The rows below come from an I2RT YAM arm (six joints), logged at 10 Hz.
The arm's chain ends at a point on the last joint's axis. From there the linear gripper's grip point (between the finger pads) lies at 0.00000 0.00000 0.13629 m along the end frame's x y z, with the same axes.
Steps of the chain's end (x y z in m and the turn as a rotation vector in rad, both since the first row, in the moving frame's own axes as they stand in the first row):
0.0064 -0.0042 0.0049 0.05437 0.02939 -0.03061
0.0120 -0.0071 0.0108 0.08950 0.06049 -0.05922
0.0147 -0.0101 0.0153 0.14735 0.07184 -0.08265
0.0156 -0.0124 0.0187 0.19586 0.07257 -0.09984
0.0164 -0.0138 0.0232 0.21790 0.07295 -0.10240
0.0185 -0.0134 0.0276 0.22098 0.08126 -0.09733
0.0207 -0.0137 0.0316 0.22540 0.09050 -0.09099
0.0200 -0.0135 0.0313 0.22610 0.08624 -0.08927
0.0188 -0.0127 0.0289 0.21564 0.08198 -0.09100
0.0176 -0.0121 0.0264 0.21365 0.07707 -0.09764
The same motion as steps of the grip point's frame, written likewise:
0.0103 -0.0117 0.0046 0.05437 0.02939 -0.03061
0.0199 -0.0195 0.0100 0.08950 0.06049 -0.05922
0.0236 -0.0305 0.0135 0.14735 0.07184 -0.08265
0.0241 -0.0393 0.0157 0.19586 0.07257 -0.09984
0.0247 -0.0437 0.0196 0.21790 0.07295 -0.10240
0.0280 -0.0437 0.0238 0.22098 0.08126 -0.09733
0.0315 -0.0446 0.0276 0.22540 0.09050 -0.09099
0.0303 -0.0445 0.0273 0.22610 0.08624 -0.08927
0.0285 -0.0423 0.0253 0.21564 0.08198 -0.09100
0.0266 -0.0414 0.0229 0.21365 0.07707 -0.09764

